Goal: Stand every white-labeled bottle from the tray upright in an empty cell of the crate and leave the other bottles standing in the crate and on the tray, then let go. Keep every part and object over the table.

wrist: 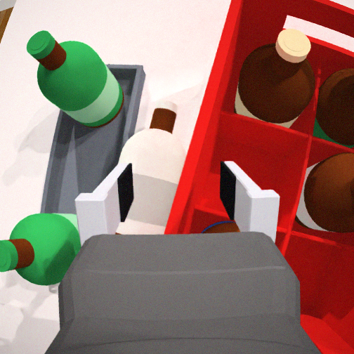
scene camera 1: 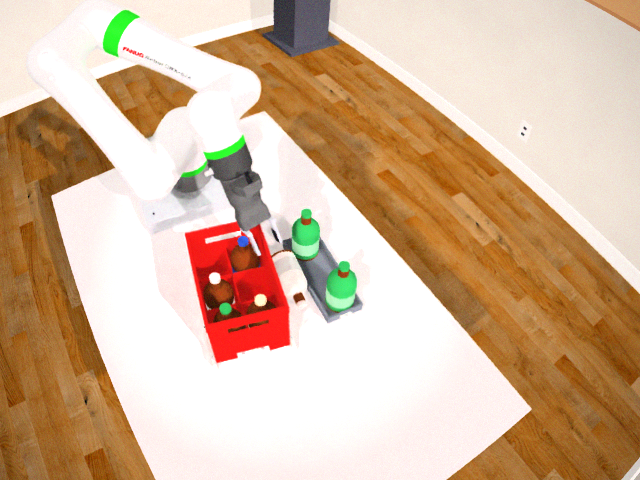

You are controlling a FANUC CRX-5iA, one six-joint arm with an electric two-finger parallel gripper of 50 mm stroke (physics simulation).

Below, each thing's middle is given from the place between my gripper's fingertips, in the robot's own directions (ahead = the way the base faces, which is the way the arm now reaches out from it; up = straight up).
My gripper is now 90 mm above the blue-capped bottle [scene camera 1: 243, 257], 60 mm past it and 40 mm to the left of it. Also, from my hand: cream-capped bottle [wrist: 276, 82]: 100 mm ahead, 90 mm below, 80 mm to the right; then white-capped bottle [scene camera 1: 217, 291]: 150 mm to the right, 90 mm below.
